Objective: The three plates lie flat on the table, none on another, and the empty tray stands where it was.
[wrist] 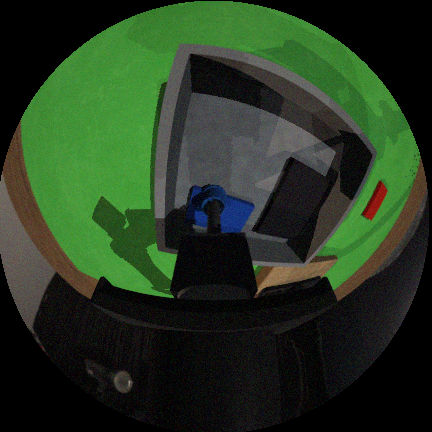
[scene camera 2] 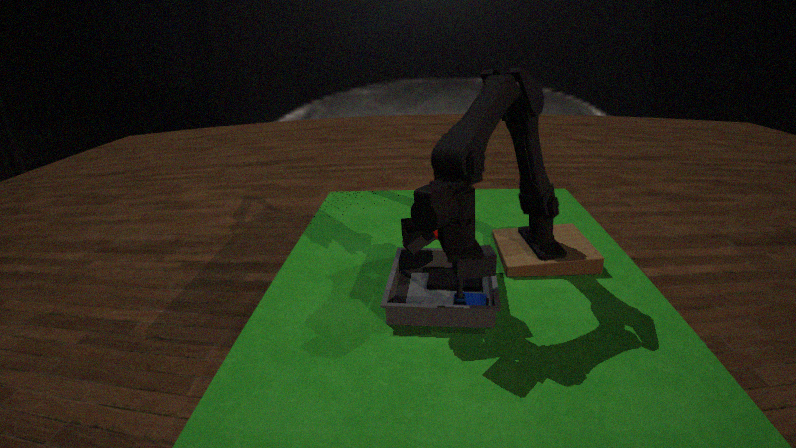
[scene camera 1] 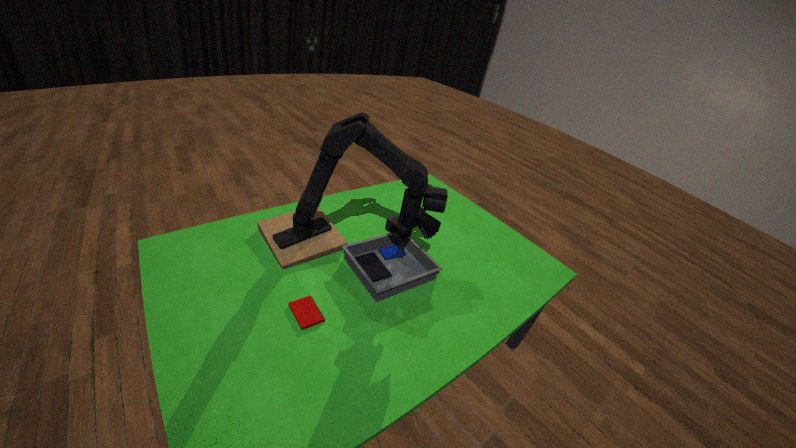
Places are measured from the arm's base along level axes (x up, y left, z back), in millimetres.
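Pixels of known places: end effector, tool point: [wrist: 213, 195] [scene camera 1: 399, 254]; arm's base, origin of the base link: [wrist: 290, 287] [scene camera 2: 540, 242] [scene camera 1: 302, 233].
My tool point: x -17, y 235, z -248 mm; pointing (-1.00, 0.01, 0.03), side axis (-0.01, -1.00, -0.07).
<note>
Ahead of a thing's pixels: the offset from my tool point to its middle. Level surfaces: height alone.
A grey tray {dx +13, dy -68, dz -27 mm} [scene camera 1: 409, 284] [scene camera 2: 439, 318] [wrist: 163, 141] stands on the green mat {dx -12 mm} [scene camera 1: 222, 345] [scene camera 2: 362, 389] [wrist: 88, 120]. In it lie a black plate {dx -4, dy -120, dz +5 mm} [scene camera 1: 373, 266] [wrist: 296, 201] and a blue plate {dx -4, dy -8, dz +28 mm} [scene camera 1: 389, 252] [scene camera 2: 476, 299] [wrist: 238, 215]. My suction cup [scene camera 1: 402, 244] [scene camera 2: 459, 292] [wrist: 212, 197] sits on top of the blue plate near the tray's corner, attached to it. The blue plate looks slightly tilted, low inside the tray. A red plate {dx -7, dy -387, dz -40 mm} [scene camera 1: 306, 312] [wrist: 374, 200] lies flat on the mat outside the tray.
The arm's wooden base board [scene camera 1: 311, 252] [scene camera 2: 534, 268] [wrist: 289, 274] stands right beside the tray. The mat's edges drop to a wood floor [scene camera 1: 612, 222] on all sides.
</note>
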